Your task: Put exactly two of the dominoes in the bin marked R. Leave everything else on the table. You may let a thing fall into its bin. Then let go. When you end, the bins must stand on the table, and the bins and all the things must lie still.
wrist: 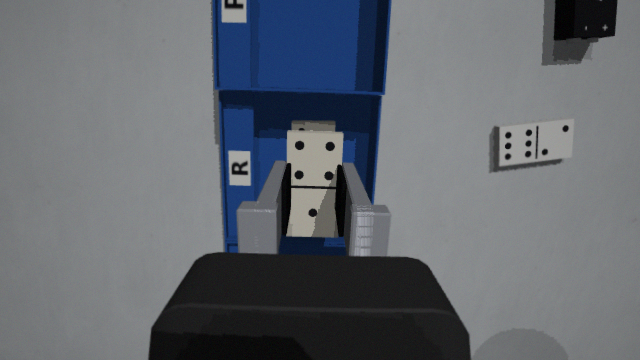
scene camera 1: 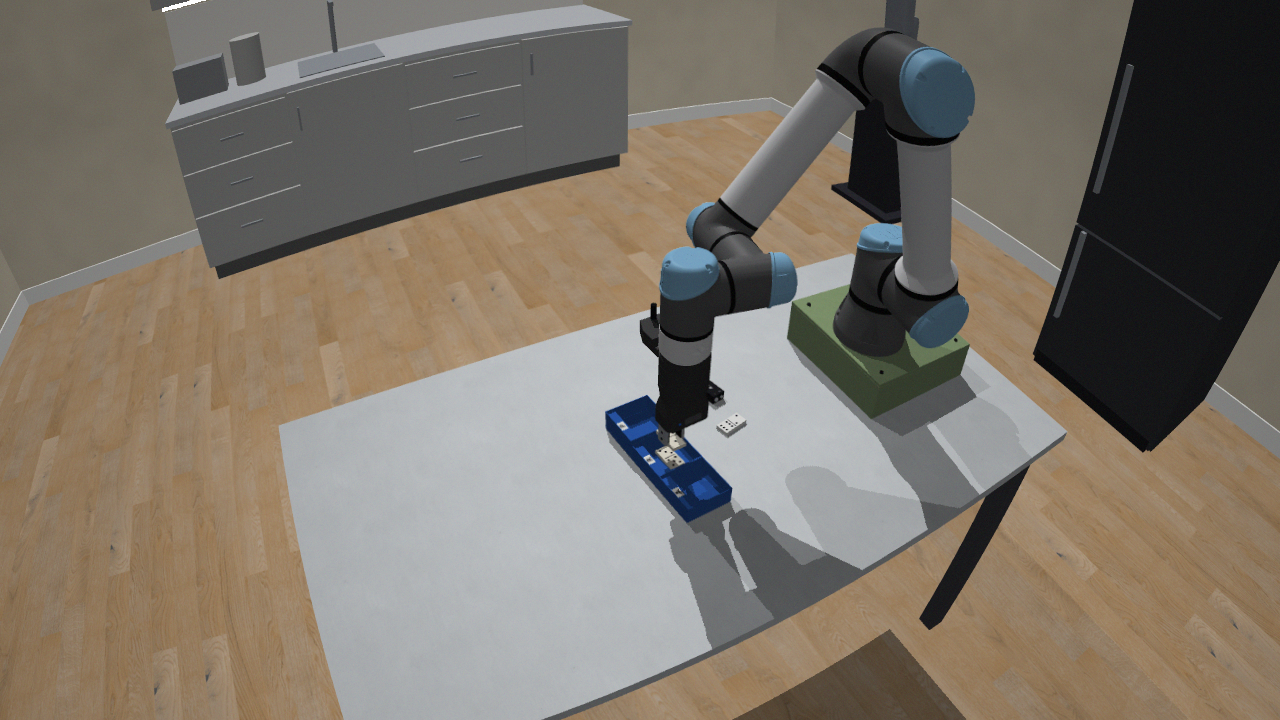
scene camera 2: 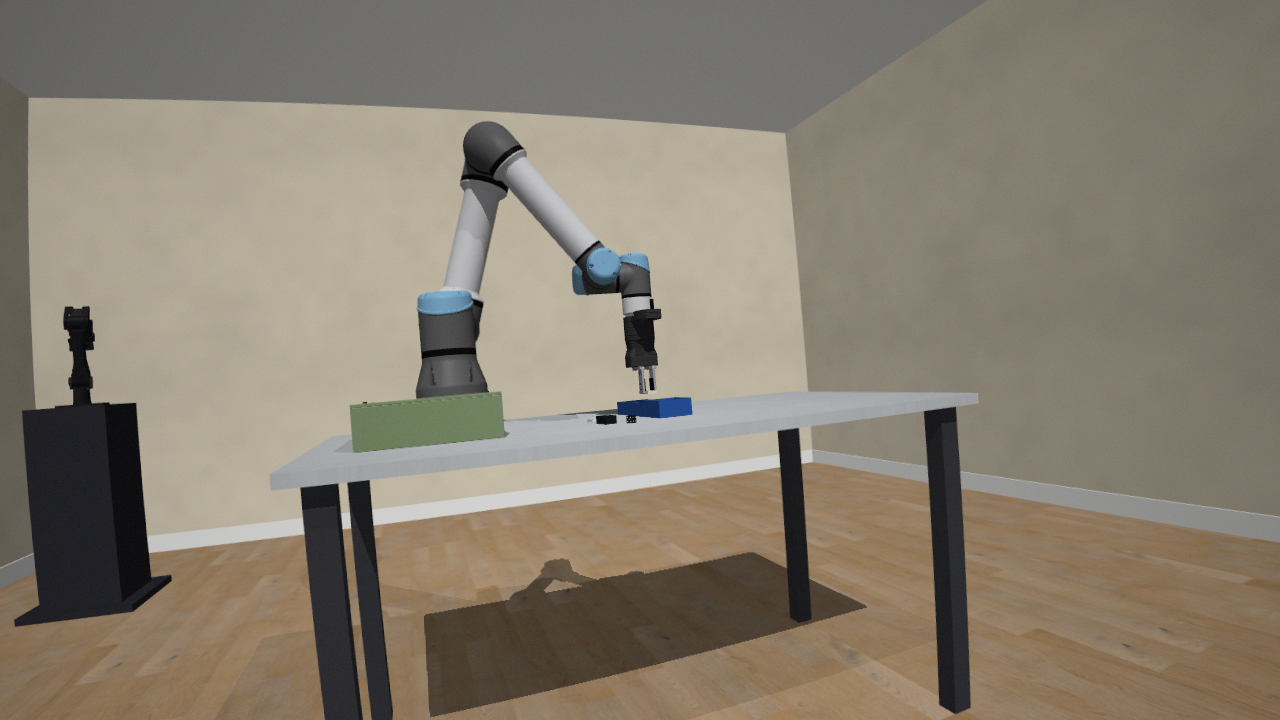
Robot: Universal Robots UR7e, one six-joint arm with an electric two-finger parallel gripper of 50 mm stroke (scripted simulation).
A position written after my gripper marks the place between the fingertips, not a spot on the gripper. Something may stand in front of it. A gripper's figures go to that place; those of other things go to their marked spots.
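My gripper [wrist: 313, 183] is 16 cm from the lens, and a white domino [wrist: 314, 155] is likewise 16 cm from the lens. A blue three-compartment bin [wrist: 256, 57] is 21 cm from the lens, while another white domino [wrist: 534, 141] is 25 cm from the lens.
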